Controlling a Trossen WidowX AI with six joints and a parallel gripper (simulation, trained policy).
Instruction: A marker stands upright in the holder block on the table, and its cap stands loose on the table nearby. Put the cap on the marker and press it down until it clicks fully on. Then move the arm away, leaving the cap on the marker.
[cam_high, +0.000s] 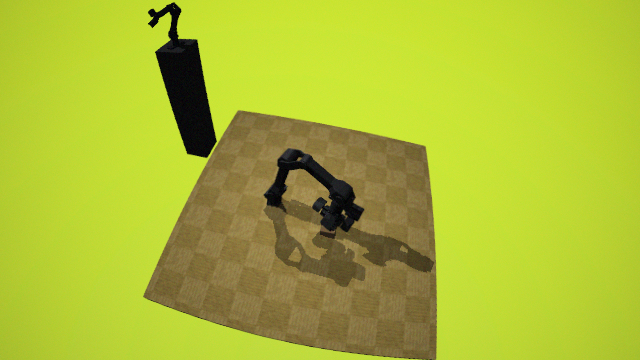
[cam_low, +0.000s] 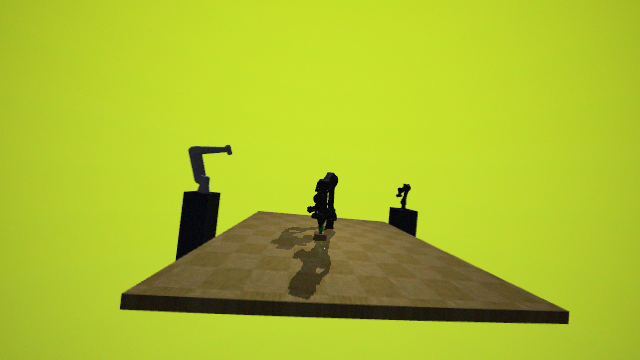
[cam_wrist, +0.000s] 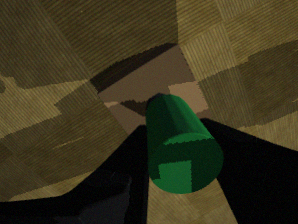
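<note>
Right now my gripper tip is 1 cm below the green cap. Round my gripper tip: holder block 5 cm below.
</note>
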